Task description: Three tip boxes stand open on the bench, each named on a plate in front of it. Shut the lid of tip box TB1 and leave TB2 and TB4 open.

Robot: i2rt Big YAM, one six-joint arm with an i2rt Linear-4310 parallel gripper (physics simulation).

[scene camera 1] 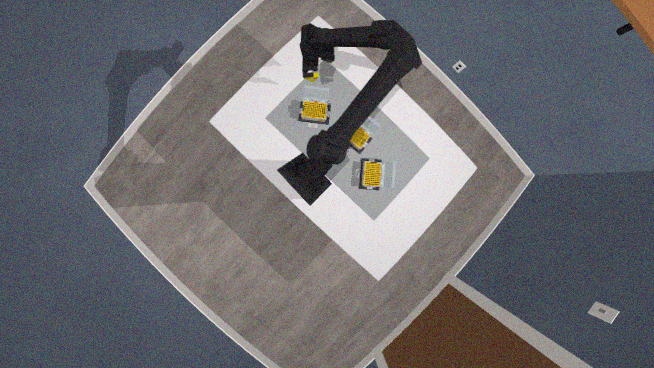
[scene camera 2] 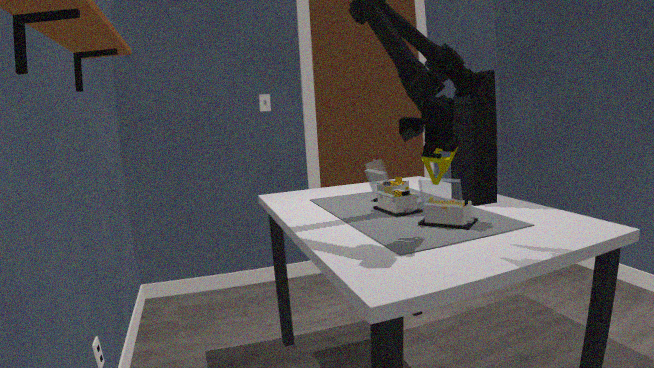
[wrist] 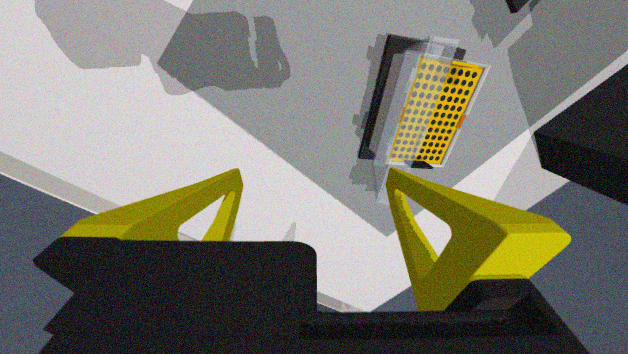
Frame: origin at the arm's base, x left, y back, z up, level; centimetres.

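Where they show: gripper, between the fingertips: [scene camera 1: 312,72] [scene camera 2: 439,178] [wrist: 314,176]; arm's base, origin of its link: [scene camera 1: 306,178] [scene camera 2: 470,86].
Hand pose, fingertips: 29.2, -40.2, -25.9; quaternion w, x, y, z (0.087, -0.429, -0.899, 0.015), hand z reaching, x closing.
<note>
Each offset is from my fingertips to the top centre of the thing, as dx, dy, dz. "pt": to the spot under its first point. Level surfaces: height alone.
Tip box TB1 @(-10.0, +11.4, -8.5) [scene camera 1: 315,111] [scene camera 2: 447,215] [wrist: 455,110] has a yellow rack in a white body on a black base. Its clear lid @(pt -6.4, +5.3, -6.1) [scene camera 1: 316,93] [scene camera 2: 441,190] [wrist: 382,186] stands up, open. In the wrist view the lid overlaps the rack's left part. My gripper [scene camera 1: 312,76] [scene camera 2: 436,181] [wrist: 314,176] is open and empty, on the lid's side of TB1. In the wrist view its right fingertip appears close to the lid's near end; the exact gap is unclear. The other two boxes @(-33.7, +8.5, -8.5) [scene camera 1: 360,137] @(-52.0, +18.8, -8.5) [scene camera 1: 371,174] have open lids; I cannot read which is TB2 or TB4.
The boxes stand on a grey mat @(dz -15.9) [scene camera 1: 405,160] [scene camera 2: 345,207] on the white bench @(dz -16.2) [scene camera 1: 395,250] [scene camera 2: 430,280]. The arm's forearm passes over the edge of the middle box in scene view 1. The black arm base [scene camera 1: 306,182] [scene camera 2: 477,140] stands at the bench's edge.
</note>
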